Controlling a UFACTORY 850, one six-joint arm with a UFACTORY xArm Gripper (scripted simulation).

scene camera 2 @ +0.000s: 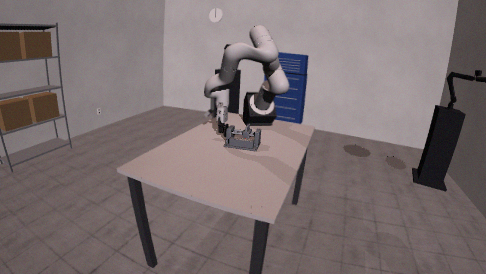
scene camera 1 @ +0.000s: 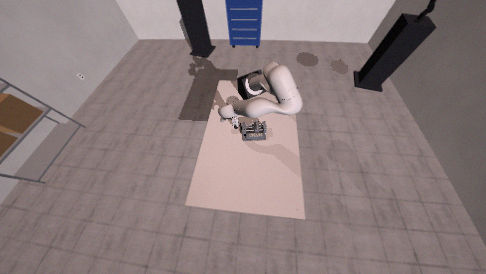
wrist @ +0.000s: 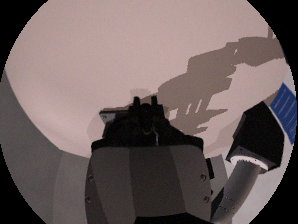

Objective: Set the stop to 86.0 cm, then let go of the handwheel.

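Observation:
Looking at the pictures, I find my gripper in them, and a grey stop fixture can be seen there as well.

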